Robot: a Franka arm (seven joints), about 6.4 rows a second.
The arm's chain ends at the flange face. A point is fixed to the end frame.
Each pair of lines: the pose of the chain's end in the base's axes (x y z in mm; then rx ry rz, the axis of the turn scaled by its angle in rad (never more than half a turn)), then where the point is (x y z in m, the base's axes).
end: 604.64, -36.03, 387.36, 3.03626, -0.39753, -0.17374
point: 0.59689 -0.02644 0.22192
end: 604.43, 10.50, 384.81, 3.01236, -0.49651, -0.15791
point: 0.59898 0.01799 0.21917
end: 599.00, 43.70, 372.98, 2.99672, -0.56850, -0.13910
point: 0.59603 0.04999 0.20722
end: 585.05, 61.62, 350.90, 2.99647, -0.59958, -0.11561
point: 0.58498 0.06805 0.18512
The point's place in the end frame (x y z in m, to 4 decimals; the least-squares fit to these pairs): 0.0070 -0.0219 0.1643
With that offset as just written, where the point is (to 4 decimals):
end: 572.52, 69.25, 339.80, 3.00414, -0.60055, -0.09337
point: 0.5751 0.0763 0.1741
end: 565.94, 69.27, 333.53, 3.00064, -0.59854, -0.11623
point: 0.5659 0.0764 0.1678
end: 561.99, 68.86, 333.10, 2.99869, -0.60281, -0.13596
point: 0.5599 0.0763 0.1674
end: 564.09, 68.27, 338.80, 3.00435, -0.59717, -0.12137
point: 0.5637 0.0761 0.1731
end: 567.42, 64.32, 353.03, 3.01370, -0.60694, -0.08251
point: 0.5715 0.0728 0.1874
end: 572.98, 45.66, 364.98, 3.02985, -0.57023, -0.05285
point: 0.5801 0.0551 0.1995
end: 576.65, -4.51, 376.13, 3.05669, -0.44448, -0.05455
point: 0.5826 0.0068 0.2107
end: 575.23, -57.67, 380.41, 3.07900, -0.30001, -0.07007
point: 0.5781 -0.0446 0.2151
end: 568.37, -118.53, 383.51, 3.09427, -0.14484, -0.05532
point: 0.5712 -0.1043 0.2182
